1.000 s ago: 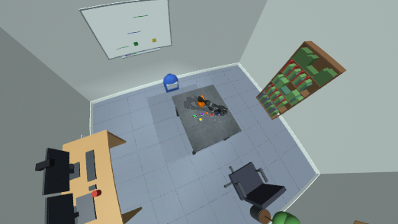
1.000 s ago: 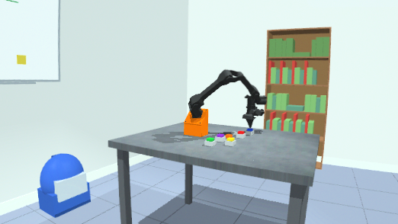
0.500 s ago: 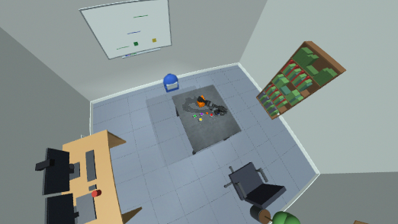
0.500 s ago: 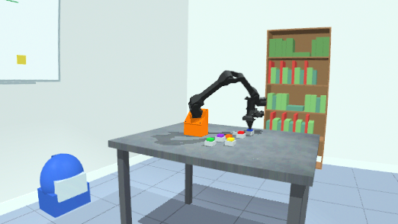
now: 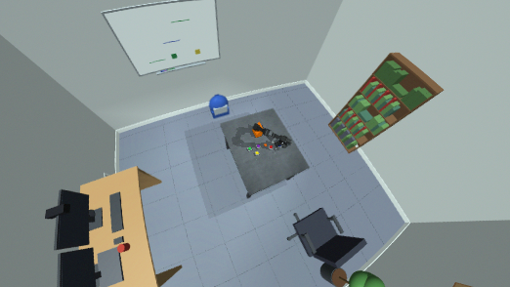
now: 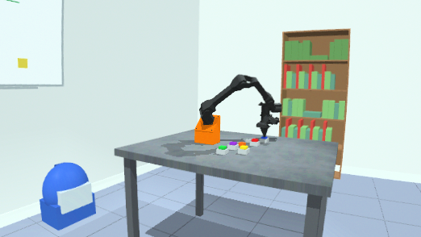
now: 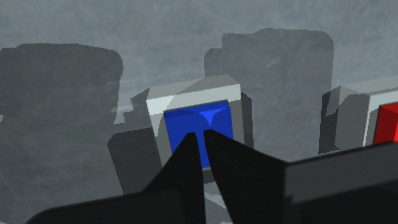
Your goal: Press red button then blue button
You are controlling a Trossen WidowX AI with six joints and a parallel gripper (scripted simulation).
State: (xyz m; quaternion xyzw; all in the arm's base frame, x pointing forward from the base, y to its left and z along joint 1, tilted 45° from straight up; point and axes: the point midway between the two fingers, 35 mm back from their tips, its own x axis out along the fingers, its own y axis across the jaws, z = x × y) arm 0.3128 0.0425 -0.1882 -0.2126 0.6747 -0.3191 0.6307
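The blue button lies 10 mm below my gripper tip. From my gripper tip the other things lie so: purple button: 270 mm to the right, 130 mm behind; then red button: 120 mm to the right, 40 mm behind; then orange block: 170 mm to the right, 100 mm behind, 20 mm below.
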